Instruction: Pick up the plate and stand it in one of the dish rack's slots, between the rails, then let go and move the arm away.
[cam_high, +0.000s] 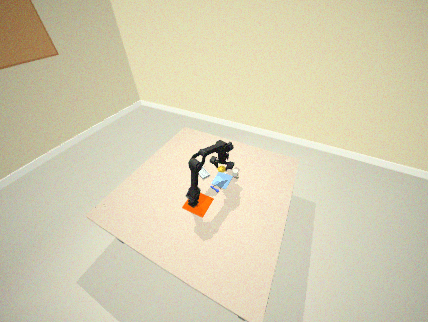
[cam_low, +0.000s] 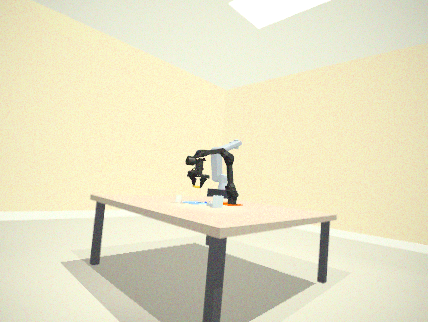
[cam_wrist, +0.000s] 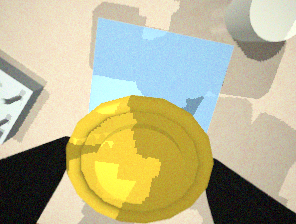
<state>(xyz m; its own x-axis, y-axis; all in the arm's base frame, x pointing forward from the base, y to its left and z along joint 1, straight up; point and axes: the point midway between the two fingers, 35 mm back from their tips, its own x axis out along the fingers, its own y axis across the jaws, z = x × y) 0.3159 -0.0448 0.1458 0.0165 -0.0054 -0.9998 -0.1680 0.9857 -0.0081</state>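
Right now my gripper tip is 40 mm past the dish rack, 180 mm to the right of it and 90 mm above it. The rest, counted from my gripper tip: yellow plate 10 mm above; white cup 110 mm ahead, 70 mm to the right, 90 mm below.
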